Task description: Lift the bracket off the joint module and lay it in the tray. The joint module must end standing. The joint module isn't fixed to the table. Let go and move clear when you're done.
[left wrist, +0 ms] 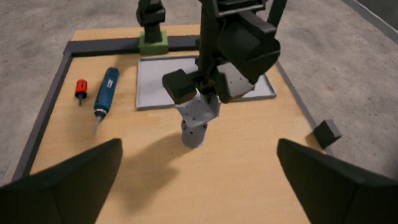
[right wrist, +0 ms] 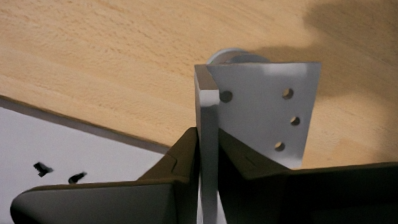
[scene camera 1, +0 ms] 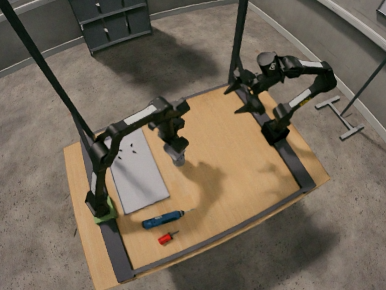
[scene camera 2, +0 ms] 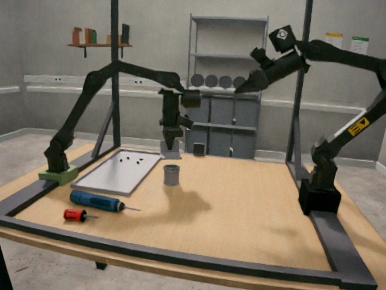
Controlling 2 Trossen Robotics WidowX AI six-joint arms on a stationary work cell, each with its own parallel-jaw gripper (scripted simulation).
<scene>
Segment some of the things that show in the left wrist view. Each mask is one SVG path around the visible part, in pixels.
My left gripper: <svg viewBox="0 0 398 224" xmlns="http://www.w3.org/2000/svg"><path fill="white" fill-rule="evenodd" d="M278 139L276 148L277 158L310 224L398 224L398 180L342 161L290 139ZM122 139L110 139L46 169L0 186L0 224L96 224L122 161Z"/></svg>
My right gripper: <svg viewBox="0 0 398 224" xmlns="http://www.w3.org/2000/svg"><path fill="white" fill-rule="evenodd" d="M162 78L163 88L174 104L178 106L192 101L197 96L197 90L204 97L208 105L210 105L212 93L216 97L219 96L221 103L227 105L255 91L255 85L259 81L259 78L255 80L245 79L219 49L205 46L200 39L195 41L195 45L199 48L199 59L195 60L198 71L186 75L181 69L164 75Z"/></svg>
</scene>
